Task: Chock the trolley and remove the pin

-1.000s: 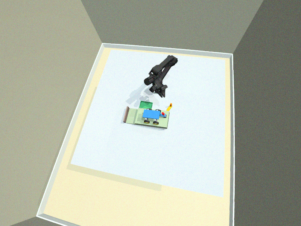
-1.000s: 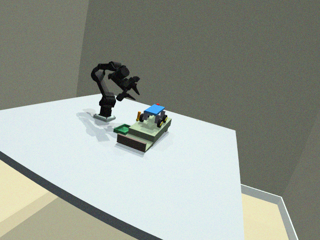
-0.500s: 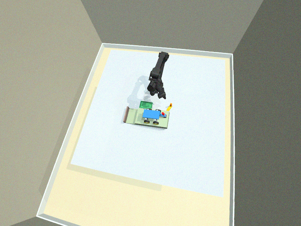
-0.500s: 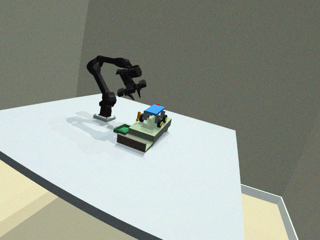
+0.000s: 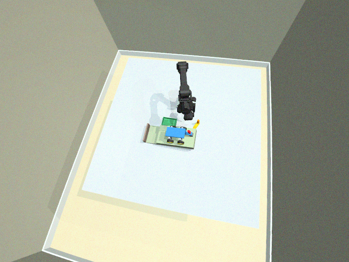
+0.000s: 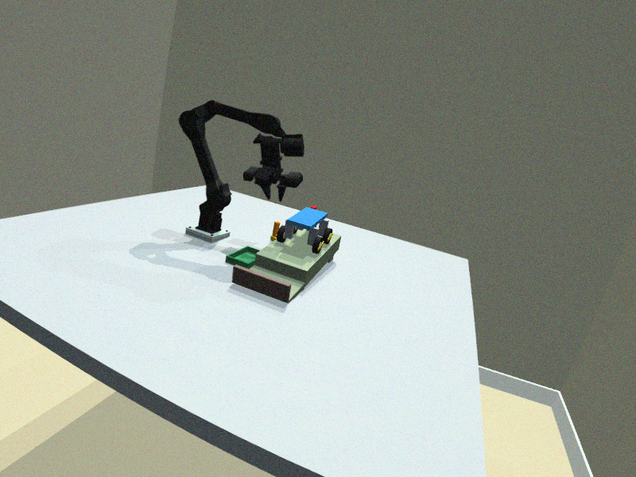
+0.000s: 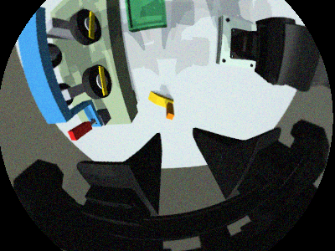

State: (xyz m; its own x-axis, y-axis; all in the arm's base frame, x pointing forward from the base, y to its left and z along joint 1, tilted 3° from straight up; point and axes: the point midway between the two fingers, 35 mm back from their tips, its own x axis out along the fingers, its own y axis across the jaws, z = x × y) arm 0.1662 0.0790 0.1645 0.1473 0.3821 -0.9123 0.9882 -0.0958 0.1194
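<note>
The yellow chock is 3 cm ahead of my gripper tip, 3 cm to the left of it and 13 cm below it. The rest, counted from my gripper tip: blue-topped trolley: 15 cm ahead, 12 cm to the right, 4 cm below; red-headed stop pin: 14 cm ahead, 2 cm to the right, 2 cm below; green ramp: 15 cm ahead, 12 cm to the right, 10 cm below.
</note>
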